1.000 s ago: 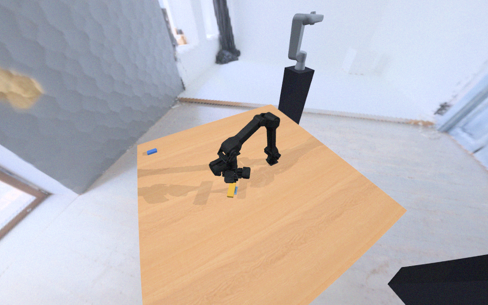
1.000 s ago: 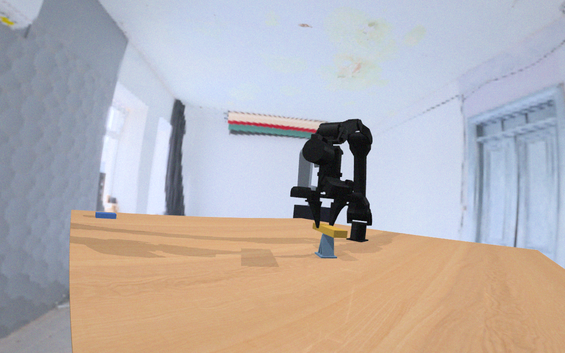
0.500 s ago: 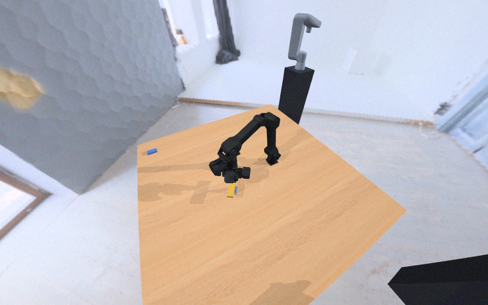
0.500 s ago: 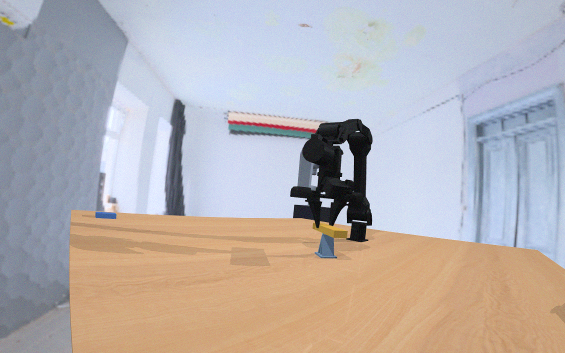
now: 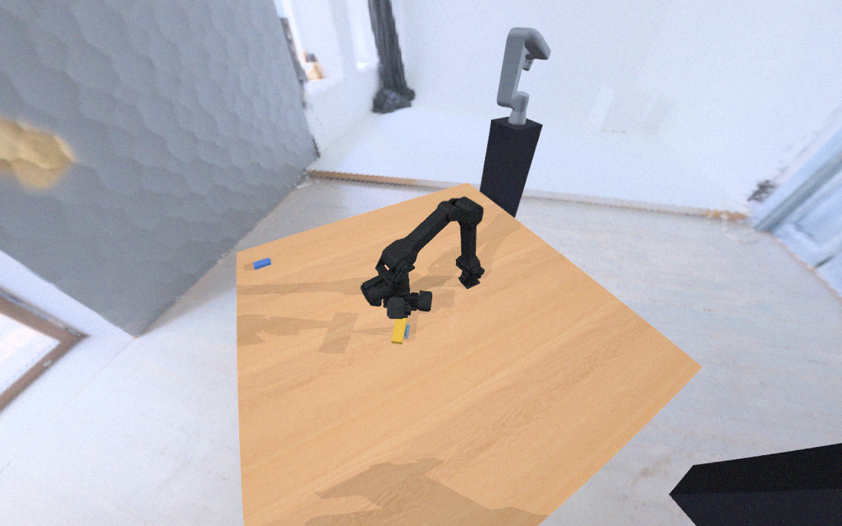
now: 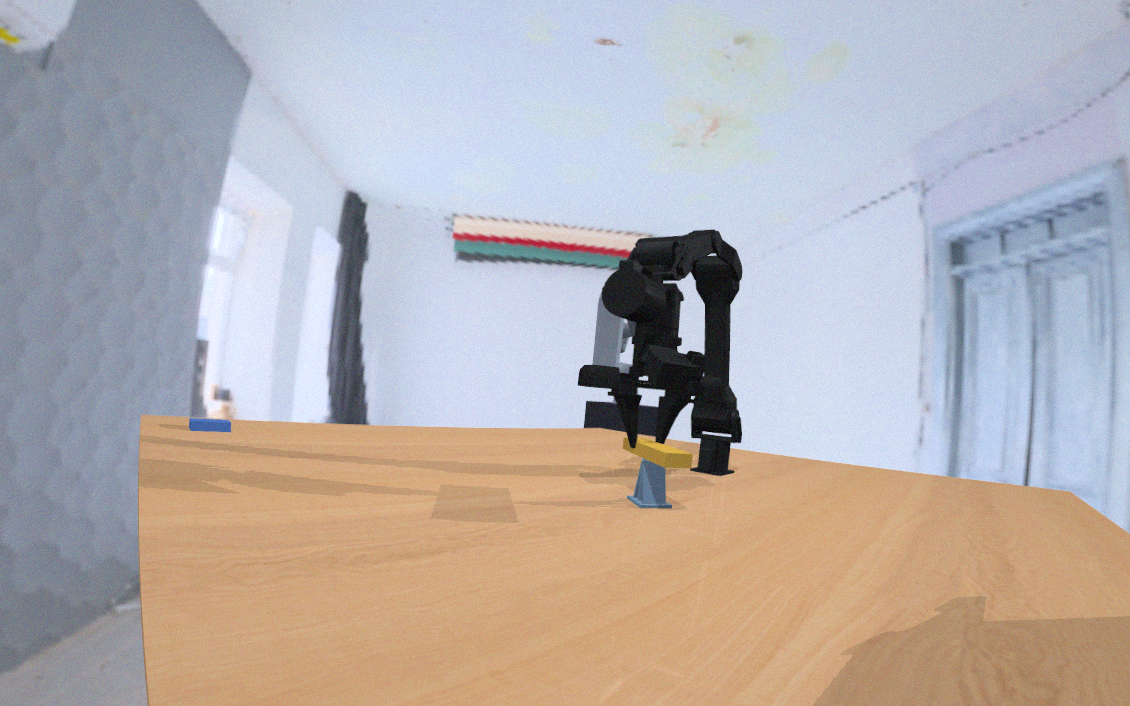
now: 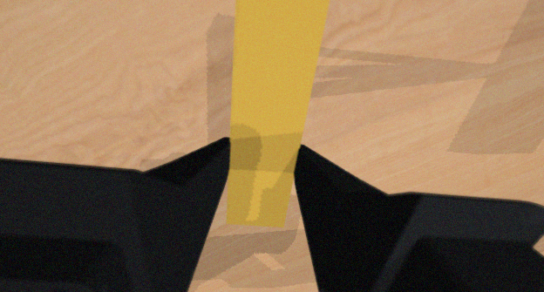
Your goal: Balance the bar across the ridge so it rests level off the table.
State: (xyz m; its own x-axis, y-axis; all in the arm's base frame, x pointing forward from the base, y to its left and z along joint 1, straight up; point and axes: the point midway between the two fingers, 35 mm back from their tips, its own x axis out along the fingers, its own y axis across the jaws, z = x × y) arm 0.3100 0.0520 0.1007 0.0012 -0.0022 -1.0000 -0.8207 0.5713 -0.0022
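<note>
Now: gripper tip 20 mm to the right of the yellow bar and 20 mm short of it. The rest, counted from my gripper tip: small blue block: 550 mm to the right, 430 mm ahead, 60 mm below.
</note>
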